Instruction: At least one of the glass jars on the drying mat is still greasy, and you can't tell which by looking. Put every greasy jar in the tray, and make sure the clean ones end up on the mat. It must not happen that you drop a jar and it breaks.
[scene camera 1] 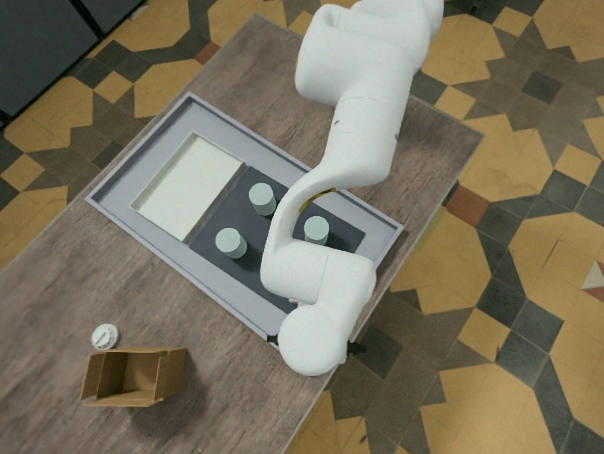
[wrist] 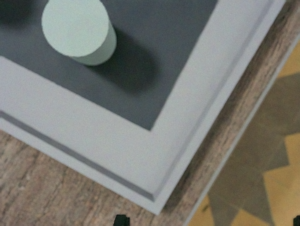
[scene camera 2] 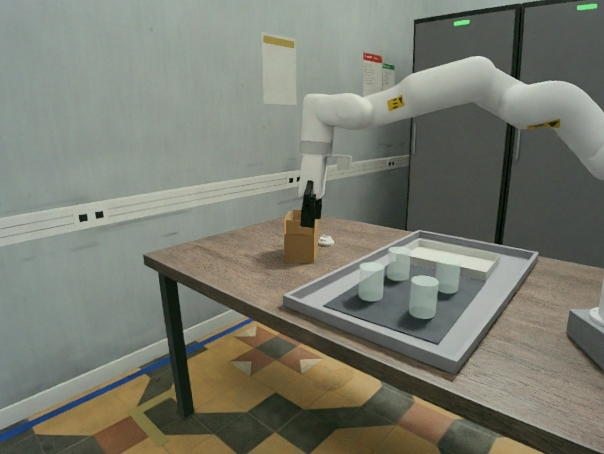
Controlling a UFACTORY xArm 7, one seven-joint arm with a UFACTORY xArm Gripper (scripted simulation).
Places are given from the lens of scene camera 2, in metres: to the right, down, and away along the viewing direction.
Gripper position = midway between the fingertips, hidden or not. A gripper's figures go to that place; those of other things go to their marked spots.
my gripper (scene camera 2: pixel 311 222): 0.02, -0.01, 0.91
glass jar (scene camera 2: pixel 448 268): 0.40, 0.11, 1.03
cardboard box (scene camera 2: pixel 300 243): -0.01, 0.06, 1.29
glass jar (scene camera 2: pixel 423 297): 0.29, 0.17, 0.90
glass jar (scene camera 2: pixel 371 276): 0.18, 0.13, 0.99
